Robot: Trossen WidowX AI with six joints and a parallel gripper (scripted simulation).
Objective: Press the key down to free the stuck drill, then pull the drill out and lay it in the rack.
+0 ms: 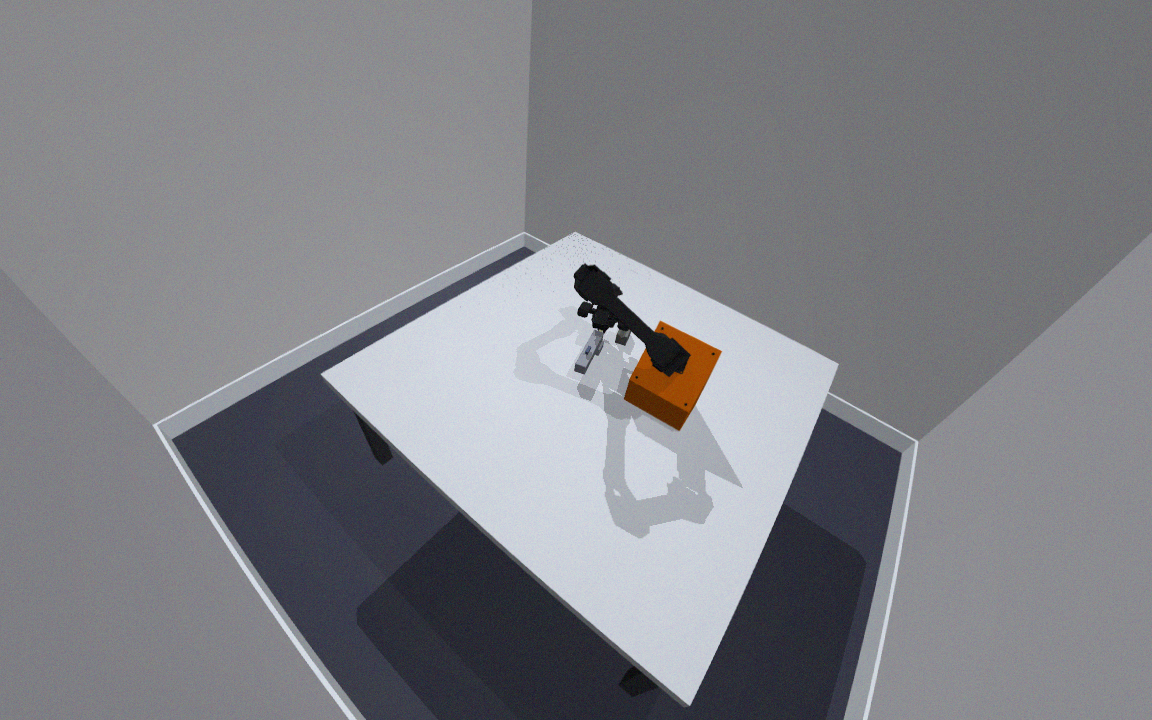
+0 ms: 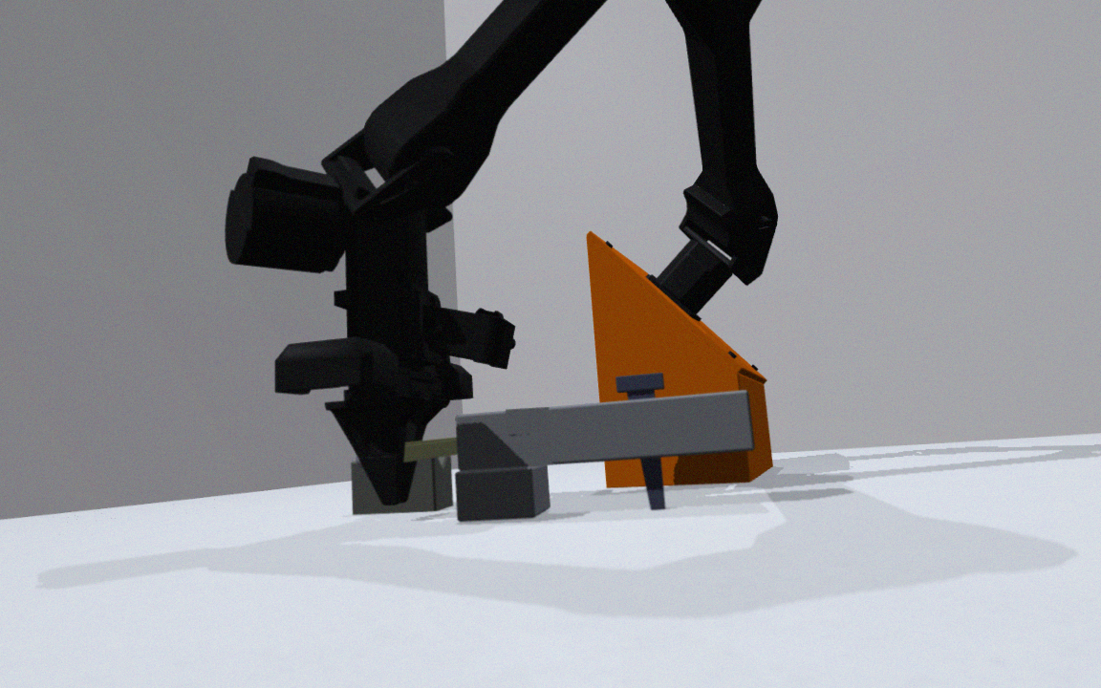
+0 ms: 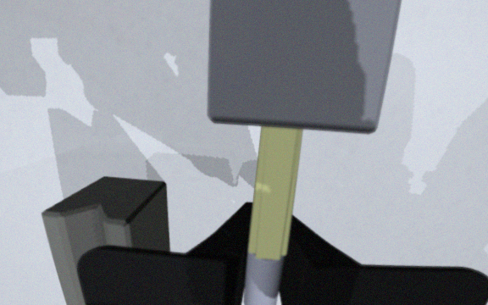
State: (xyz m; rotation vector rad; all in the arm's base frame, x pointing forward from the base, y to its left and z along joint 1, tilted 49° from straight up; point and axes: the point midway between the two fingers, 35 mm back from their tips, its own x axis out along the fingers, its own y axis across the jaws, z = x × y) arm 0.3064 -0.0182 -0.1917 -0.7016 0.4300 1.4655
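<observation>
Now: the drill 4 cm to the left of my gripper tip, 4 cm above it and 1 cm behind it. The rest, counted from my gripper tip: grey housing 14 cm to the left, 3 cm above, 2 cm behind; then dark t-shaped key 17 cm to the left, 4 cm above, 3 cm behind; then dark v-notched rack 7 cm behind, 4 cm to the right, 1 cm above.
</observation>
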